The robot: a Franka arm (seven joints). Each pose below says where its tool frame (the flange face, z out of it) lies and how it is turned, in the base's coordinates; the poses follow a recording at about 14 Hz.
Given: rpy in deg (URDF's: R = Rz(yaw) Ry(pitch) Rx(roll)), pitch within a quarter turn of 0, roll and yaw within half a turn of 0; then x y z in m.
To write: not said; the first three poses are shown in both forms.
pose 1, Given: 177.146, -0.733, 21.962, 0.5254, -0.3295, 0.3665
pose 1, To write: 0.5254, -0.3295, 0.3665, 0.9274, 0.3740, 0.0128, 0.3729, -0.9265, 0.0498
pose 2, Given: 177.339, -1.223, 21.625, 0.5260, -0.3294, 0.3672
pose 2, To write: 0.5260, -0.3294, 0.3672, 0.9294, 0.3684, 0.0213, 0.3672, -0.9290, 0.0464
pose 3, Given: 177.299, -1.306, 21.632, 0.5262, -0.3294, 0.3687
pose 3, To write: 0.5262, -0.3294, 0.3687, 0.9293, 0.3685, 0.0228, 0.3672, -0.9289, 0.0471
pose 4, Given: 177.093, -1.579, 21.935, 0.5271, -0.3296, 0.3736
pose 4, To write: 0.5271, -0.3296, 0.3736, 0.9273, 0.3734, 0.0276, 0.3718, -0.9269, 0.0507
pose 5, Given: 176.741, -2.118, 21.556, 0.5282, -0.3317, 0.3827
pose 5, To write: 0.5282, -0.3317, 0.3827, 0.9294, 0.3672, 0.0370, 0.3649, -0.9293, 0.0568
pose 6, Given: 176.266, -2.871, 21.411, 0.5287, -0.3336, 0.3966
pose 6, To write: 0.5287, -0.3336, 0.3966, 0.9298, 0.3646, 0.0501, 0.3612, -0.9302, 0.0650
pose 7, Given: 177.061, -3.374, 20.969, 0.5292, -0.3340, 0.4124
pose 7, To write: 0.5292, -0.3340, 0.4124, 0.9322, 0.3572, 0.0589, 0.3546, -0.9336, 0.0512
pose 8, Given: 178.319, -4.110, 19.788, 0.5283, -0.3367, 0.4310
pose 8, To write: 0.5283, -0.3367, 0.4310, 0.9385, 0.3377, 0.0717, 0.3364, -0.9413, 0.0293
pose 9, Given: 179.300, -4.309, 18.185, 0.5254, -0.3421, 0.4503
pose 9, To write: 0.5254, -0.3421, 0.4503, 0.9474, 0.3112, 0.0751, 0.3112, -0.9503, 0.0122
